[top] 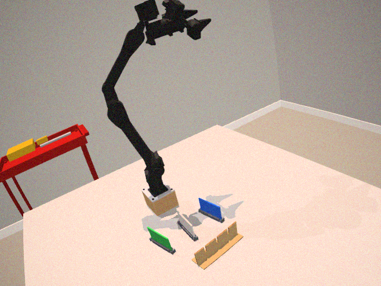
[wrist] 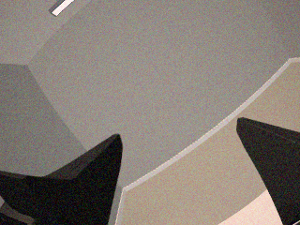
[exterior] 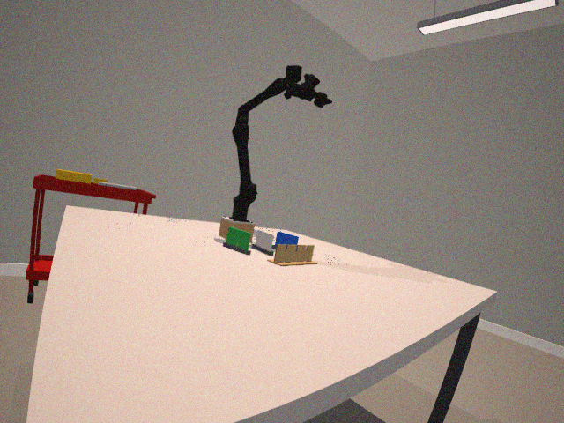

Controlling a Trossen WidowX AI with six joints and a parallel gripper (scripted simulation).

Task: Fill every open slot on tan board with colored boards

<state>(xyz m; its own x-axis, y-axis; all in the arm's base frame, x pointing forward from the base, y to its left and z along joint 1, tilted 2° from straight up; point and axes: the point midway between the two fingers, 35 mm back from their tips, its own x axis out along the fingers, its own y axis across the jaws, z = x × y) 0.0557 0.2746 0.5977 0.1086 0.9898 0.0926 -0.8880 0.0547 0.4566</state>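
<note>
Right now the green board is 66 cm below my gripper tip, 40 cm to the right of it and 13 cm ahead of it. Round my gripper tip: tan board (66 cm below, 27 cm to the right, 26 cm ahead); blue board (66 cm below, 19 cm to the right, 12 cm ahead); white board (66 cm below, 29 cm to the right, 12 cm ahead).
</note>
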